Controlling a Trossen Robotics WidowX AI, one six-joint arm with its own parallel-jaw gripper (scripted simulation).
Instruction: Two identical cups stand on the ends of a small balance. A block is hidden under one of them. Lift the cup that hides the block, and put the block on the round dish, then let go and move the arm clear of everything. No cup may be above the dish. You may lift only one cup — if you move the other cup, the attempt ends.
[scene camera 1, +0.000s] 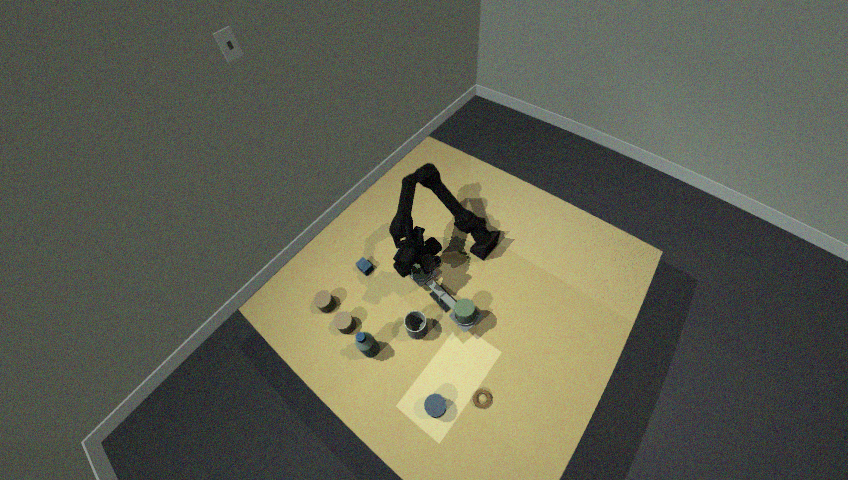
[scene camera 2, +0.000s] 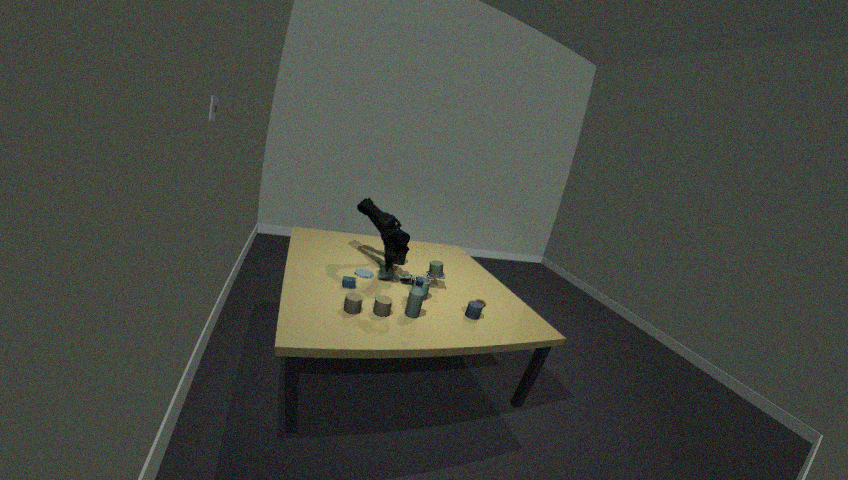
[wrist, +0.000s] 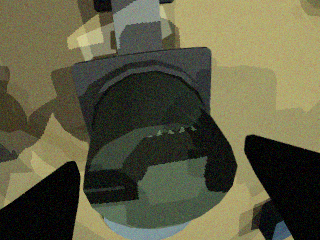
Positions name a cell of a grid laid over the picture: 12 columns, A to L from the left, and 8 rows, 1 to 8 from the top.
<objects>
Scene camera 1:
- my gripper: F5
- balance beam: G5
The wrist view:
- my gripper: G6
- green cup: F6
</objects>
